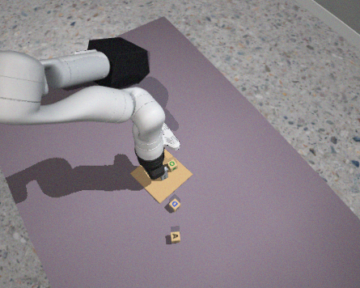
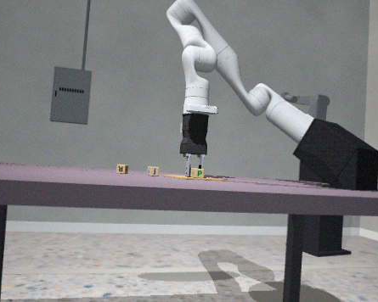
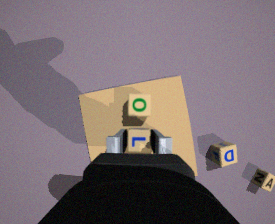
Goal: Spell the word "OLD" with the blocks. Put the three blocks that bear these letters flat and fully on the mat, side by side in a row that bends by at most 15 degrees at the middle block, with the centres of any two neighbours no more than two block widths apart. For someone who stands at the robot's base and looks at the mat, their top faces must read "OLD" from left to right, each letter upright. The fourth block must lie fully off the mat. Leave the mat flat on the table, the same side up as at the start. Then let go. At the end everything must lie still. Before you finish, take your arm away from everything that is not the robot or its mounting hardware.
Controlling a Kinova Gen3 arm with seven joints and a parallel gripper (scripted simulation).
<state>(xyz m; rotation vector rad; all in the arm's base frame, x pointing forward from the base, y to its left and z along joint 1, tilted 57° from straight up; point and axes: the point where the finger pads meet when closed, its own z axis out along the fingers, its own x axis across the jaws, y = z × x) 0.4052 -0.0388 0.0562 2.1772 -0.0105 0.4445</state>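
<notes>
Now: hand 10 mm above the L block. Round my hand: O block (40 mm to the left, 10 mm below, 10 mm ahead); then D block (110 mm ahead, 40 mm to the right, 10 mm below); then tan mat (20 mm below).
</notes>
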